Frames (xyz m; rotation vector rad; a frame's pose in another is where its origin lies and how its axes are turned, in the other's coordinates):
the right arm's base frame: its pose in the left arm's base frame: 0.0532 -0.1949 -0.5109 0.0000 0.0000 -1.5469
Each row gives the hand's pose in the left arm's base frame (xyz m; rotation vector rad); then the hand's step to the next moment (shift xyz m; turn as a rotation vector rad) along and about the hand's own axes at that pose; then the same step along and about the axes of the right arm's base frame.
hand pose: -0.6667 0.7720 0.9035 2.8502 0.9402 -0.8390
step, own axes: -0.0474 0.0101 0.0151 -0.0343 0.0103 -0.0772
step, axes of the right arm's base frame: 0.0361 -0.0345 0.0094 0.0133 0.0198 0.0817
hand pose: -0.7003 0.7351 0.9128 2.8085 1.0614 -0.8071
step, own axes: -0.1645 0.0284 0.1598 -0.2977 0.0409 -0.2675
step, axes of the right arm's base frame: 0.1510 -0.1630 -0.0634 0.1561 -0.0439 0.3682
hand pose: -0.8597 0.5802 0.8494 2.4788 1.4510 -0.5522
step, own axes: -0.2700 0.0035 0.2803 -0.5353 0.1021 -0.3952
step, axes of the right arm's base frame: 0.3138 -0.1829 -0.1398 0.3263 -0.0732 0.5842
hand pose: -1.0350 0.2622 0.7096 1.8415 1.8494 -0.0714
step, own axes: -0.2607 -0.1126 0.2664 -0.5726 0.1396 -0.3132
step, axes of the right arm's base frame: 0.3508 -0.0455 -0.1627 0.3914 -0.0153 0.5404
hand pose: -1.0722 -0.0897 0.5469 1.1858 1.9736 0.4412
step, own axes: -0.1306 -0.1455 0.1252 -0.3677 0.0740 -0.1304
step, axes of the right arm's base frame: 0.1982 0.0398 -0.1142 0.2669 0.0347 0.2920
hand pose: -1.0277 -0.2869 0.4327 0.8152 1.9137 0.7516
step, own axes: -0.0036 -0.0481 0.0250 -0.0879 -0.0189 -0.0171
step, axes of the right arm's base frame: 0.0275 0.0116 -0.0454 0.0833 0.0117 0.0360
